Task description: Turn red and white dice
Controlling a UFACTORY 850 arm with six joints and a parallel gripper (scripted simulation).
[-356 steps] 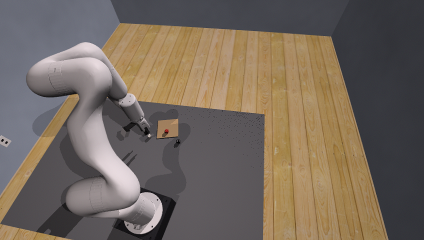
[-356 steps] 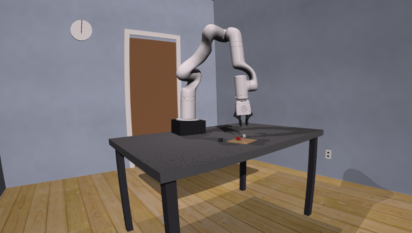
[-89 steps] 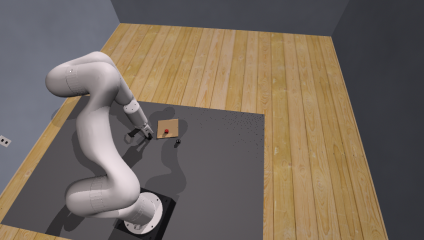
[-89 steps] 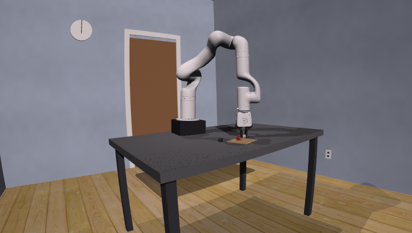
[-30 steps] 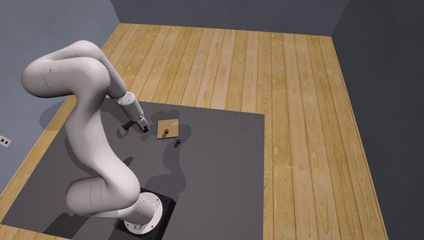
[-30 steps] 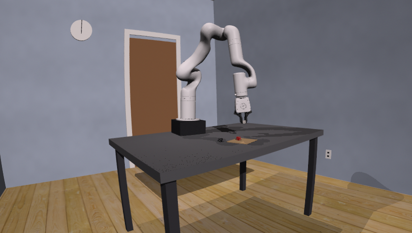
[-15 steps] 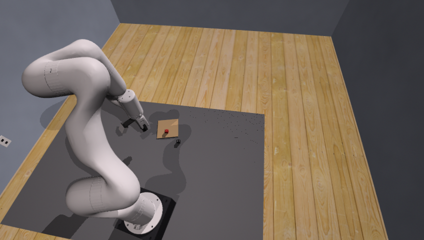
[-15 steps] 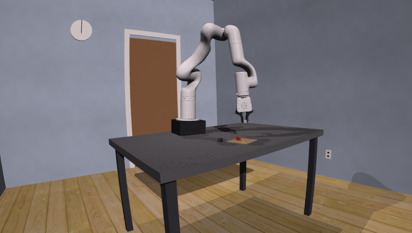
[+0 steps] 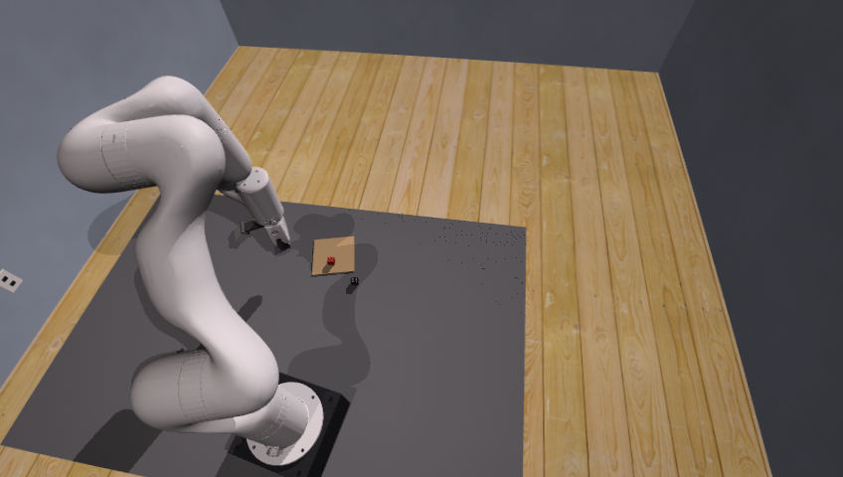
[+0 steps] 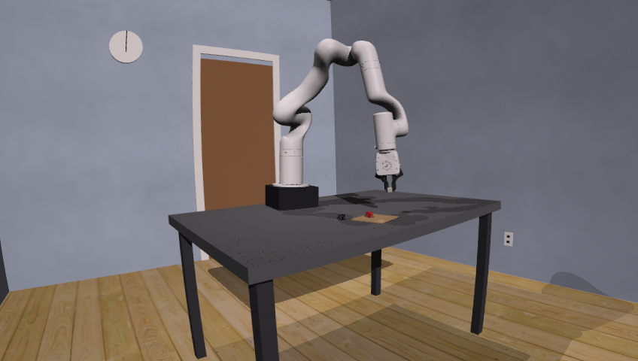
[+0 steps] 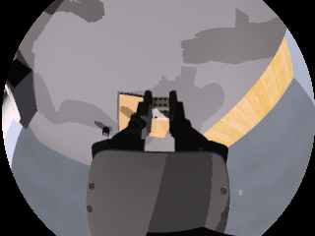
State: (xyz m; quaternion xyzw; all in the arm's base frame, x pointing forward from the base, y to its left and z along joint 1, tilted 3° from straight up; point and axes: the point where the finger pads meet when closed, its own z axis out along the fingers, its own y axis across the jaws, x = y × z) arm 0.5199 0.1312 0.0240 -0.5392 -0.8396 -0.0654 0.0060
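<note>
Now: the tan mat 14 cm to the right of my hand, 11 cm below it and 2 cm ahead of it. Round my hand: red die 14 cm to the right, 10 cm below, 1 cm behind; white die 1 cm below; black die 23 cm to the right, 11 cm below, 8 cm behind.
</note>
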